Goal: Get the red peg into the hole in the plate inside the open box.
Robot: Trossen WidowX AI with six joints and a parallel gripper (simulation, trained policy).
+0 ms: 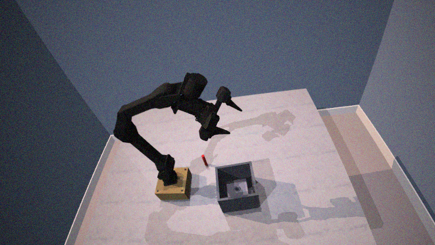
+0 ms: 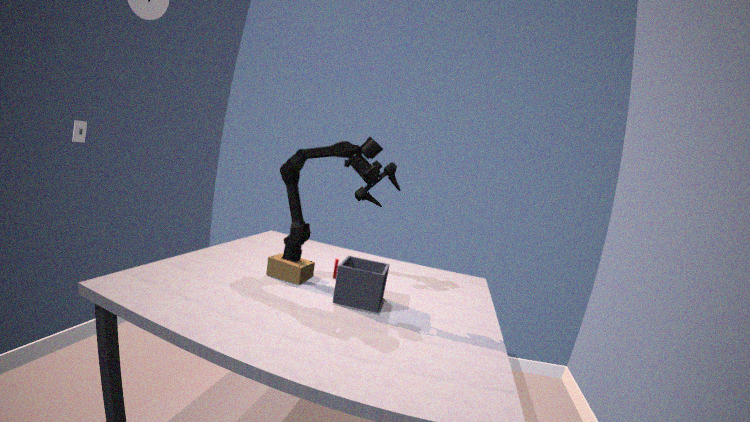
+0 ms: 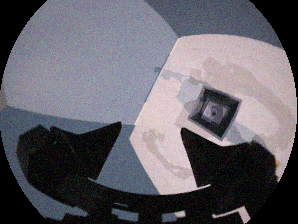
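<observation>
Now: gripper tip 340 mm above the red peg, 170 mm past it and 130 mm to the right of it. Round my gripper tip: light grey plate (330 mm below, 80 mm to the right, 50 mm behind).
</observation>
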